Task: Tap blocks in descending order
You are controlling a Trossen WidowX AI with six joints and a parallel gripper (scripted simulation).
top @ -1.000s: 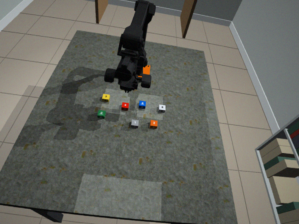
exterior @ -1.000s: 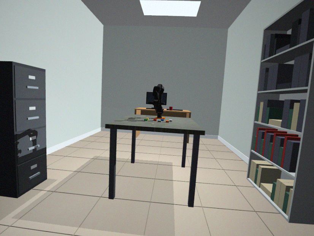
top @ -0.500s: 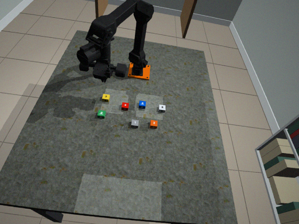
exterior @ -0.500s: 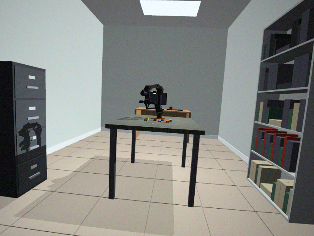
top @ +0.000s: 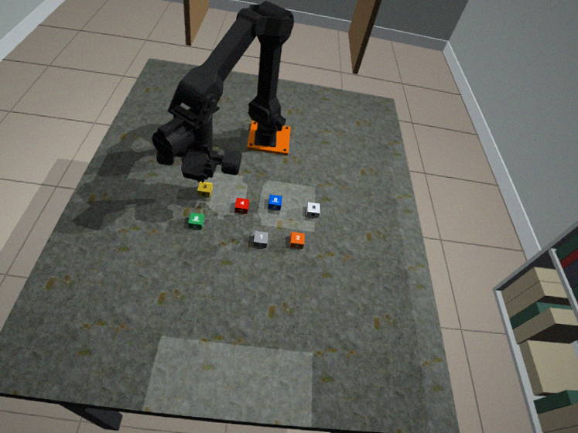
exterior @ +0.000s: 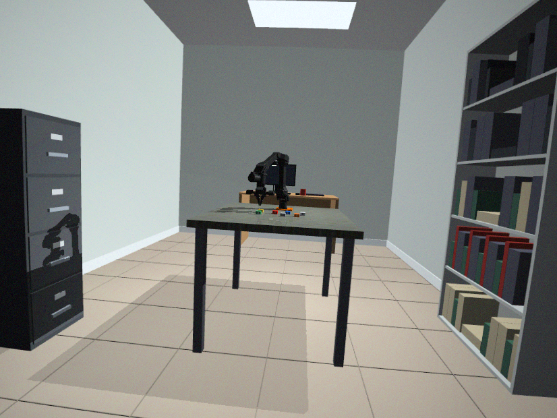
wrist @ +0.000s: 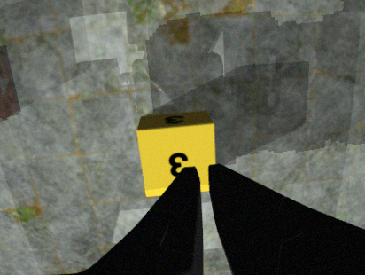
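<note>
Now: gripper tip 3 cm above the yellow block and 1 cm to the right of it. Round my gripper tip: green block (10 cm ahead, 3 cm below); blue block (19 cm to the left, 3 cm below, 2 cm ahead); red block (11 cm to the left, 4 cm ahead, 3 cm below).
</note>
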